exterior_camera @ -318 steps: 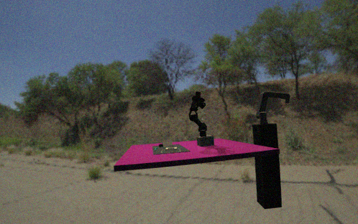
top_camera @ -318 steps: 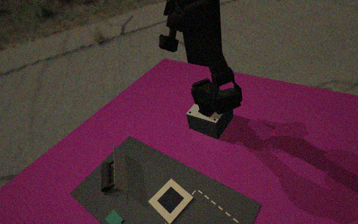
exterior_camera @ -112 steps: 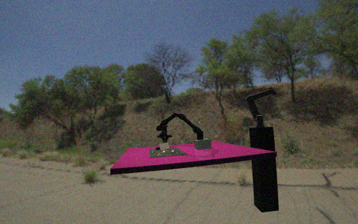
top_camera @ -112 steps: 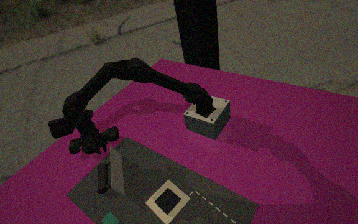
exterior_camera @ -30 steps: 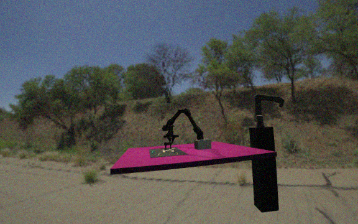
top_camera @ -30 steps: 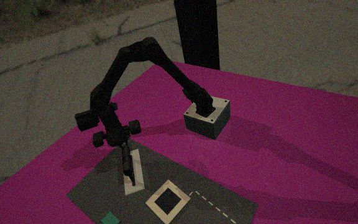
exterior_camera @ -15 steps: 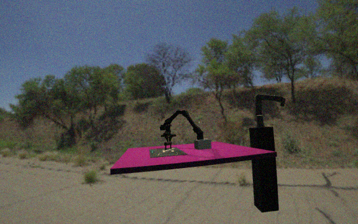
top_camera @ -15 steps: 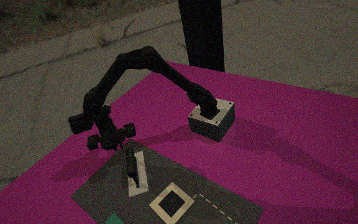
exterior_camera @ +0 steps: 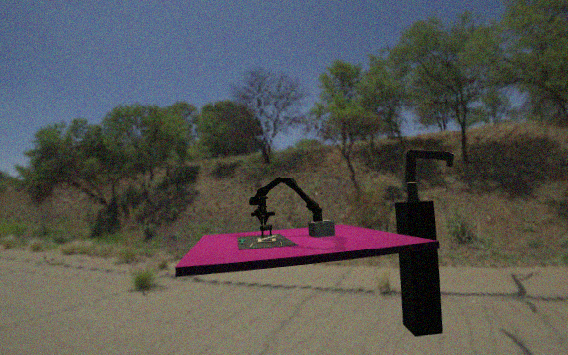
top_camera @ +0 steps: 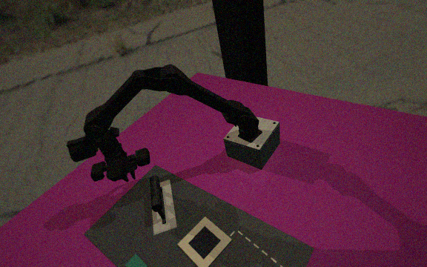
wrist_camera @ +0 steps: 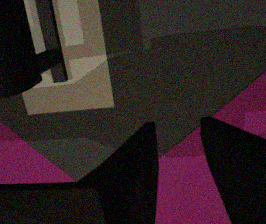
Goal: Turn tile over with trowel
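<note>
My gripper tip is now 20 mm past the dark trowel, 130 mm to the right of it and 40 mm above it. From my gripper tip the other things lie so: dark grey mat (10 mm behind, 280 mm to the left, 100 mm below); tile (40 mm behind, 330 mm to the left, 70 mm below); teal patch (130 mm ahead, 280 mm to the left, 70 mm below).
</note>
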